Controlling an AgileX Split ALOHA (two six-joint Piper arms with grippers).
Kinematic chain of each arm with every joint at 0, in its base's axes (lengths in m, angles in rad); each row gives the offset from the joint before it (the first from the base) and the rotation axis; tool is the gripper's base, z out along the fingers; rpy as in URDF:
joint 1: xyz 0 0 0.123 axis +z
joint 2: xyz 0 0 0 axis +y
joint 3: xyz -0.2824 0 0.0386 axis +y
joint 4: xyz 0.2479 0 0.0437 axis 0.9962 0 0.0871
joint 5: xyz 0 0 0 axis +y
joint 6: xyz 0.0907 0 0.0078 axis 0.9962 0 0.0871
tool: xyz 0 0 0 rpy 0 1.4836 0
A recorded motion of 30 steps. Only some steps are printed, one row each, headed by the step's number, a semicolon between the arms.
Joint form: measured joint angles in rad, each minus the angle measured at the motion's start. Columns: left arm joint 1, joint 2, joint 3, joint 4, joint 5, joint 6; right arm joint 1, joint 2, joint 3, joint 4, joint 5, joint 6.
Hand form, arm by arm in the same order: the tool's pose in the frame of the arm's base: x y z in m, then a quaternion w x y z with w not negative. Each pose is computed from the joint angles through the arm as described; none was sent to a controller.
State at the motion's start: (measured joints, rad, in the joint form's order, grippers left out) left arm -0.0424 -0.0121 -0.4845 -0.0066 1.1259 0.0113; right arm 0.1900 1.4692 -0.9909 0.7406 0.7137 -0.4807
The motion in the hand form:
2: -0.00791 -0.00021 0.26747 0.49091 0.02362 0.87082 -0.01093; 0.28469 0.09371 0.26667 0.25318 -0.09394 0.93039 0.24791
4: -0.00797 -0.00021 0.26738 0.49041 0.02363 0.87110 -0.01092; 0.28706 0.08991 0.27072 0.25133 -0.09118 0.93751 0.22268
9: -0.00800 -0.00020 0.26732 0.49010 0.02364 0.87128 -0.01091; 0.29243 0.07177 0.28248 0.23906 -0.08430 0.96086 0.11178
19: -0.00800 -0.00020 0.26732 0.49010 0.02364 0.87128 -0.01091; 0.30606 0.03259 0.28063 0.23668 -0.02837 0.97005 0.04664
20: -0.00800 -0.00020 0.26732 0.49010 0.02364 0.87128 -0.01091; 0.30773 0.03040 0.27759 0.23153 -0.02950 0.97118 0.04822
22: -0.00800 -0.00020 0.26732 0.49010 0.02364 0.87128 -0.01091; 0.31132 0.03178 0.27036 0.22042 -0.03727 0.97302 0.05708
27: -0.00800 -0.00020 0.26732 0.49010 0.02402 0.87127 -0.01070; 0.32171 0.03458 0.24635 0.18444 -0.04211 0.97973 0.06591
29: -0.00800 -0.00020 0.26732 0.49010 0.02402 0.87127 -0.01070; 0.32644 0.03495 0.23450 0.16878 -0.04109 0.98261 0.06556
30: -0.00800 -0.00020 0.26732 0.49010 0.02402 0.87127 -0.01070; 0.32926 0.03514 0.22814 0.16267 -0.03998 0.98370 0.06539
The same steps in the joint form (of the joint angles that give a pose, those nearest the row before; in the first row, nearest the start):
2: 0.0000 0.0000 0.0000 0.0000 0.0021 0.0000; 0.0000 0.0000 -0.0097 -0.0465 0.0016 0.0445
4: 0.0000 0.0000 0.0000 0.0000 0.0033 0.0000; 0.0000 0.0000 -0.0361 -0.1428 0.0124 0.1220
9: -0.0001 0.0000 0.0000 0.0001 0.0040 0.0000; 0.0000 0.0000 -0.1161 -0.5053 0.0867 0.3741
19: -0.0001 0.0000 0.0000 0.0001 0.0040 0.0000; -0.1028 0.0296 -0.1484 -0.6530 0.1033 0.4651
20: -0.0001 0.0000 0.0000 0.0001 0.0040 0.0000; -0.1129 0.0395 -0.1484 -0.6410 0.1050 0.4464
22: -0.0001 0.0000 0.0000 0.0001 0.0040 0.0000; -0.1162 0.0635 -0.1484 -0.6090 0.1053 0.4098
27: -0.0001 0.0000 0.0000 0.0001 0.0040 0.0008; -0.1162 0.1400 -0.1484 -0.5781 0.1041 0.3796
29: -0.0001 0.0000 0.0000 0.0001 0.0040 0.0008; -0.1162 0.1768 -0.1484 -0.5770 0.0992 0.3787
30: -0.0001 0.0000 0.0000 0.0001 0.0040 0.0008; -0.1162 0.1968 -0.1484 -0.5761 0.0916 0.3787

